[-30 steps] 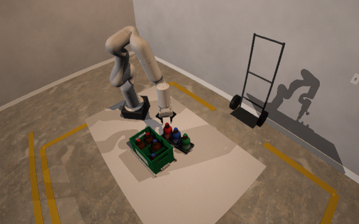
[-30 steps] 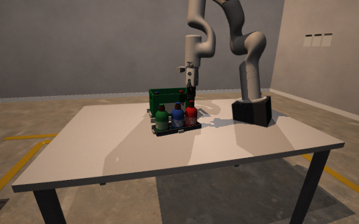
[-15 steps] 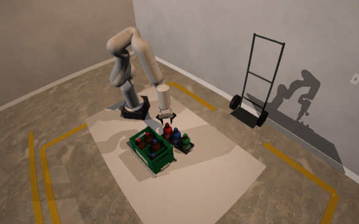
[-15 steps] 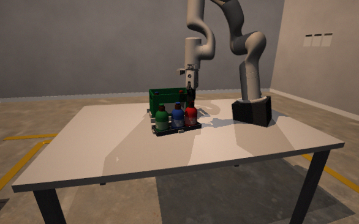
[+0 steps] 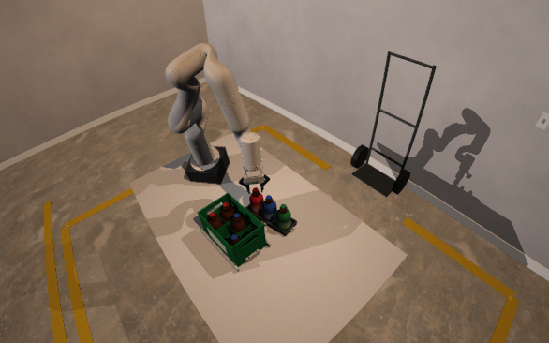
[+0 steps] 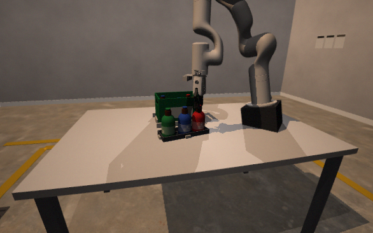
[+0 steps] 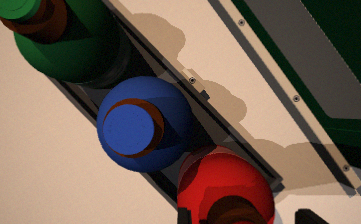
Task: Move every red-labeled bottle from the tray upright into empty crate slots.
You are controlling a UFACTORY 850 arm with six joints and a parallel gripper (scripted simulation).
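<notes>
The red-labeled bottle lies 8 cm below my hand. From my hand the other things lie so: green-labeled bottle: 18 cm ahead, 2 cm to the left, 8 cm below; then blue-labeled bottle: 8 cm ahead, 2 cm to the left, 8 cm below; then black tray: 9 cm ahead, 1 cm to the left, 15 cm below.
</notes>
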